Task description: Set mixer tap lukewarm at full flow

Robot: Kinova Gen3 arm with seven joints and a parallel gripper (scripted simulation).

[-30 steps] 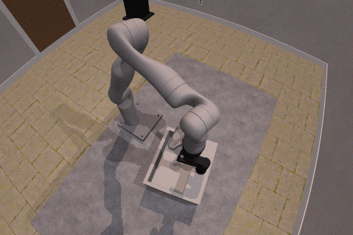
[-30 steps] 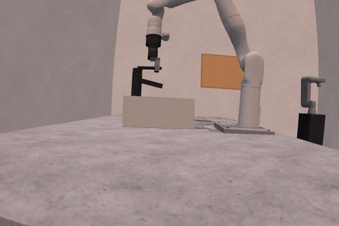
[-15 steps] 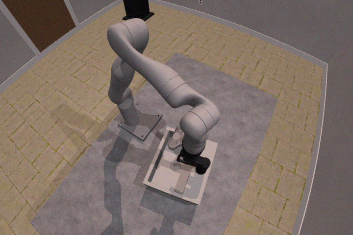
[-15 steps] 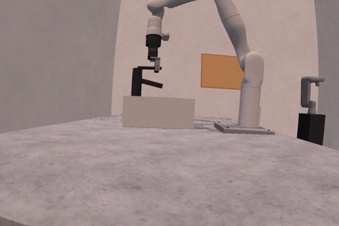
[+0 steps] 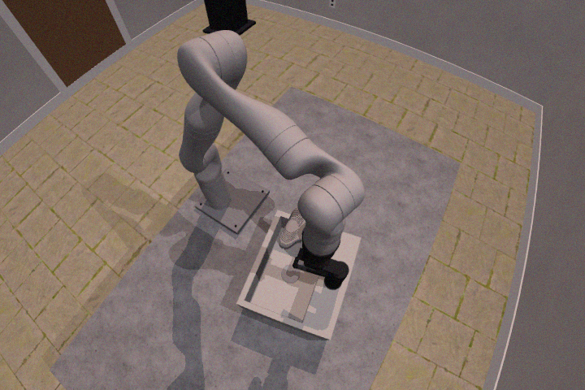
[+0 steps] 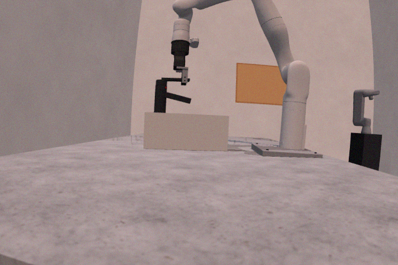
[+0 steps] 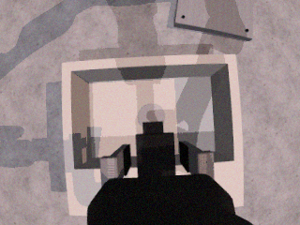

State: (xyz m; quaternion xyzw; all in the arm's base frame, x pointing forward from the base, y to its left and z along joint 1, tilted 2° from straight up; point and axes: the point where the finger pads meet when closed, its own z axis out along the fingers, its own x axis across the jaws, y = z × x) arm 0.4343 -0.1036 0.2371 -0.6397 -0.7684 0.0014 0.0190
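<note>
Now: the lever 4 cm ahead of my hand and 1 cm to the left of it. Round my hand: black mixer tap: 6 cm ahead, 1 cm to the left, 5 cm below; sink basin: 2 cm behind, 23 cm below.
</note>
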